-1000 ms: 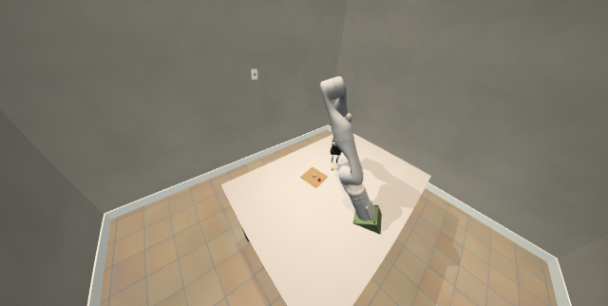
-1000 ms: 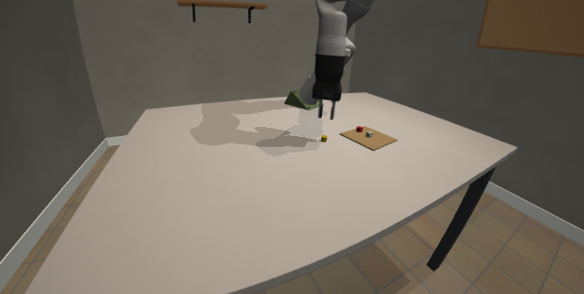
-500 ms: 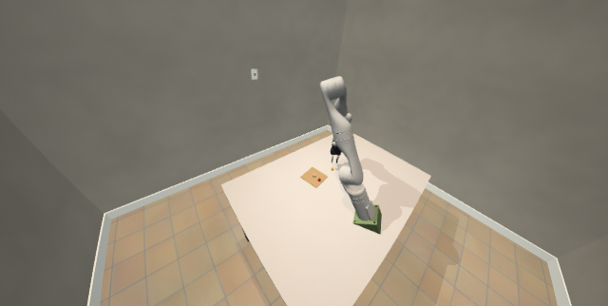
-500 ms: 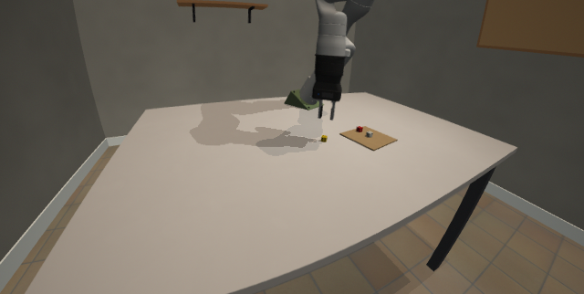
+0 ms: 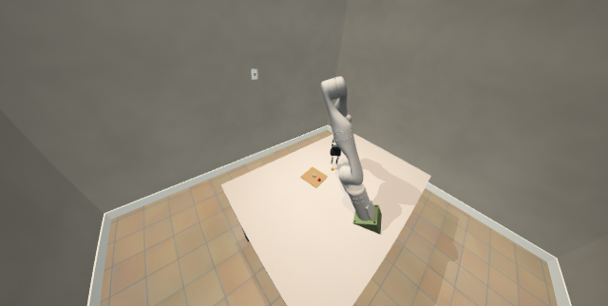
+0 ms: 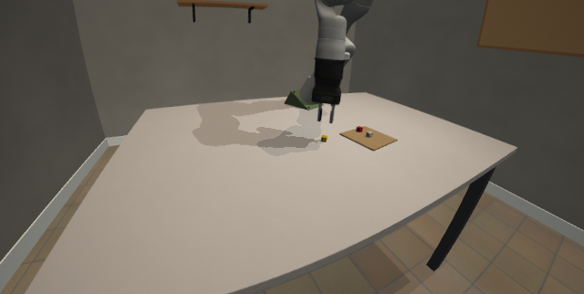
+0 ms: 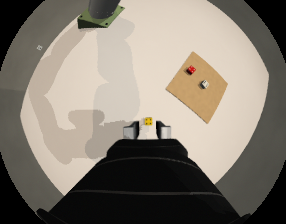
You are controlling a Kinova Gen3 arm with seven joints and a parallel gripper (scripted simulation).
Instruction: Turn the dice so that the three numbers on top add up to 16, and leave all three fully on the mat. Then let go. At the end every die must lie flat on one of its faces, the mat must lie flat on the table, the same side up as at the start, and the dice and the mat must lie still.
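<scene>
Right now the yellow die is 80 mm below my hand. From my hand the other things lie so: white die (160 mm to the left, 70 mm below, 50 mm ahead); tan mat (160 mm to the left, 80 mm below, 50 mm ahead); red die (160 mm to the left, 70 mm below).
</scene>
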